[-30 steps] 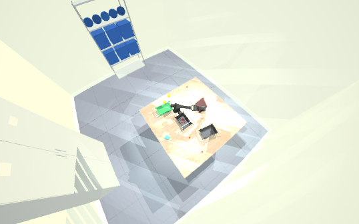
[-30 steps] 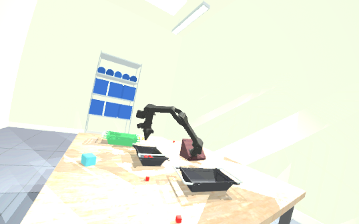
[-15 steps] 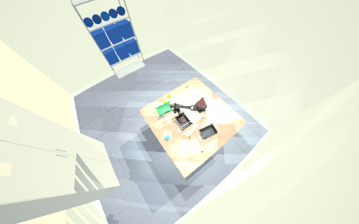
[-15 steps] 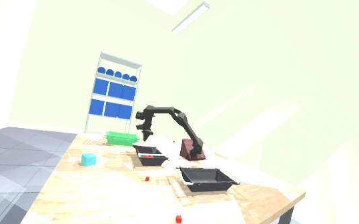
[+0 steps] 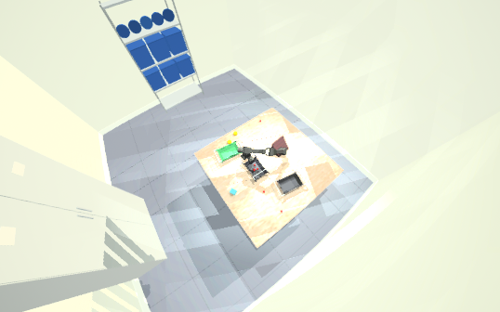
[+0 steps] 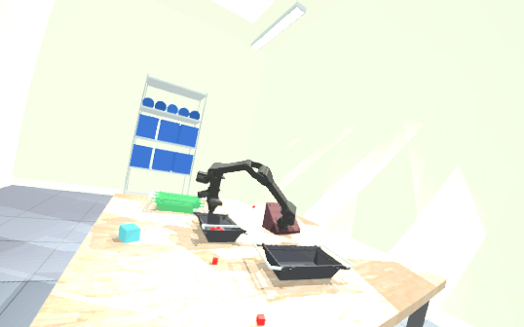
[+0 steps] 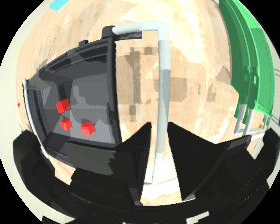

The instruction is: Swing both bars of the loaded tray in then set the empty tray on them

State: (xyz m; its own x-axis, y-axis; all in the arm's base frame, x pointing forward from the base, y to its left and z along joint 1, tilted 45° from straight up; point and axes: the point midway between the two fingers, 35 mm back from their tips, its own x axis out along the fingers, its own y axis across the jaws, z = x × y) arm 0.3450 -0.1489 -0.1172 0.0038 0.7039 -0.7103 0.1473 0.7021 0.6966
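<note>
Right now my gripper tip is 53 cm to the right of the dark tray, 13 cm past it and 1 cm below it. From my gripper tip the other things lie so: cyan cube: 38 cm ahead, 19 cm to the left, 2 cm below.
</note>
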